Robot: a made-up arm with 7 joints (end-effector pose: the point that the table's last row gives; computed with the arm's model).
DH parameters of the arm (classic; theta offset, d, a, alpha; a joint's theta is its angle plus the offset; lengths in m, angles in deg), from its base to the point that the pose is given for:
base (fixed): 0 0.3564 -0.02 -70
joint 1: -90 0.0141 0.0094 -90
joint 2: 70 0.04 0.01 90
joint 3: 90 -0.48 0.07 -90
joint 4: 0 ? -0.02 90
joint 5: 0 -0.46 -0.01 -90
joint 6: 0 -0.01 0 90
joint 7: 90 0 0.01 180
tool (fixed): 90 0 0 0
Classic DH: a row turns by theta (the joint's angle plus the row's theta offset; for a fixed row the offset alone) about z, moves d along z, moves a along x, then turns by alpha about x.
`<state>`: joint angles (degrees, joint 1 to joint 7).
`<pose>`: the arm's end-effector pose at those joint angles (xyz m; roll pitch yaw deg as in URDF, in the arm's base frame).
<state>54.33 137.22 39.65 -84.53 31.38 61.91 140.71</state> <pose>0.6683 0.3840 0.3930 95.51 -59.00 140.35</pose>
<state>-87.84 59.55 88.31 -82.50 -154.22 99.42 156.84</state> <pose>0.0806 0.6926 0.6832 125.97 -4.60 -61.65</pose>
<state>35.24 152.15 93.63 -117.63 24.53 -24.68 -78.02</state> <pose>0.3449 -0.2306 0.7170 129.16 65.90 24.47</pose>
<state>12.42 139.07 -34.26 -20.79 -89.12 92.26 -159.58</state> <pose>0.2334 0.7443 0.9300 -65.53 13.41 -125.86</pose>
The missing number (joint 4, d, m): -0.04
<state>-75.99 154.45 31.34 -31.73 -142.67 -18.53 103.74</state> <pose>-0.6439 0.3550 0.9897 -5.52 -45.90 -33.44</pose>
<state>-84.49 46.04 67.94 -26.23 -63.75 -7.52 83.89</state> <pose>0.7105 0.5314 0.6402 60.30 -16.17 144.08</pose>
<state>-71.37 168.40 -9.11 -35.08 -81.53 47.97 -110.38</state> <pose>-0.5835 0.3371 1.0638 -41.72 43.89 161.78</pose>
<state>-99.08 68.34 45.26 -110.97 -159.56 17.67 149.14</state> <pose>-0.1253 0.3175 0.8917 67.78 36.53 -94.96</pose>
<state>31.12 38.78 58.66 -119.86 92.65 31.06 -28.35</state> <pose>0.1990 0.5221 0.2552 2.10 -84.22 -172.32</pose>
